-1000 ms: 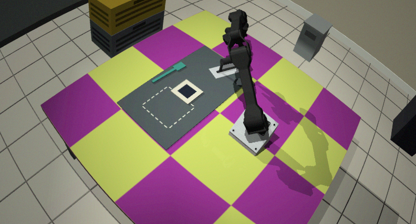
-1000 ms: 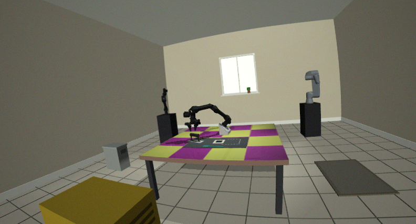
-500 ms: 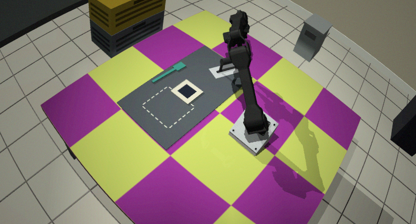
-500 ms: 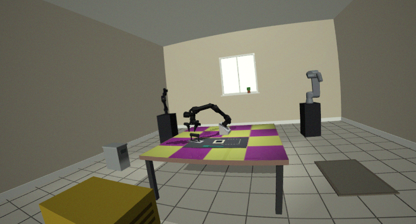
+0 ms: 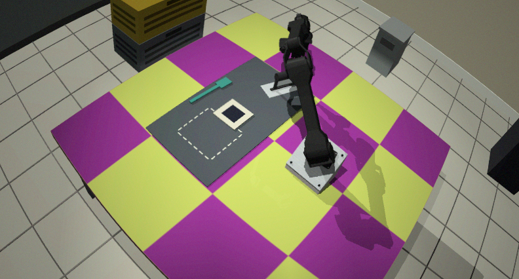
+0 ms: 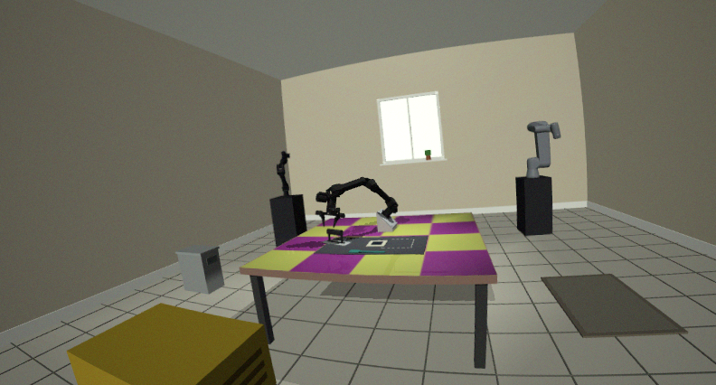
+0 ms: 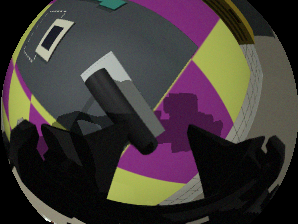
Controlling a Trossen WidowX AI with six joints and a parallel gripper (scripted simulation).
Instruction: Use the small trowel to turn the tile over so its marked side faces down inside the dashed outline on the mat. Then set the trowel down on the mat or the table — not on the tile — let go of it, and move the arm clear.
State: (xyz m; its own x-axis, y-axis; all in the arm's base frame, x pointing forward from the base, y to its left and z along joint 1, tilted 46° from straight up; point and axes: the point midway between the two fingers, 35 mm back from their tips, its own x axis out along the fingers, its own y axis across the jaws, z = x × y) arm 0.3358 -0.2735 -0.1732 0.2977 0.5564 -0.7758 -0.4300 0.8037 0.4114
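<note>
The grey mat lies 29 cm to the left of my gripper tip, 13 cm below it and 5 cm ahead of it. Round my gripper tip: teal trowel: 26 cm to the left, 19 cm ahead, 10 cm below; tile: 31 cm to the left, 10 cm below, 4 cm ahead.
</note>
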